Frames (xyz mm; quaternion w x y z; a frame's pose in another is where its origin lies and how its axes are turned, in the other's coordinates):
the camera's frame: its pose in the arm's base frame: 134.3 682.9 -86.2 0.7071 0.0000 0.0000 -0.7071
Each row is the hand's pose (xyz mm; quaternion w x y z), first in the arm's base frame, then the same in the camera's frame.
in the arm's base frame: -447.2 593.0 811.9 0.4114 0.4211 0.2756 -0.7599
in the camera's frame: 89.9 -581.5 898.1 0.8282 0.1029 0.4926 -0.2464
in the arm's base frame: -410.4 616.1 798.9 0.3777 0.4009 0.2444 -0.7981
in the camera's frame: 66.8 -544.7 885.1 0.8314 0.1107 0.4563 -0.2973
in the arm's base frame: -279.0 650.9 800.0 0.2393 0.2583 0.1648 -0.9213
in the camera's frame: 32.0 -413.3 886.2 0.8207 0.0661 0.2992 -0.4823
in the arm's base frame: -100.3 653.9 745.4 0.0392 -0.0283 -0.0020 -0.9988
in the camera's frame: 29.0 -234.6 831.6 0.7340 -0.0186 -0.0214 -0.6786
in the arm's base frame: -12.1 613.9 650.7 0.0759 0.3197 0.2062 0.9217
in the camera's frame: 69.0 -146.4 736.9 0.5981 -0.0803 -0.3719 -0.7054
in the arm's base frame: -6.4 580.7 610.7 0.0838 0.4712 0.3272 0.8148
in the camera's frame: 102.2 -140.7 696.9 0.5169 -0.1018 -0.5646 -0.6354
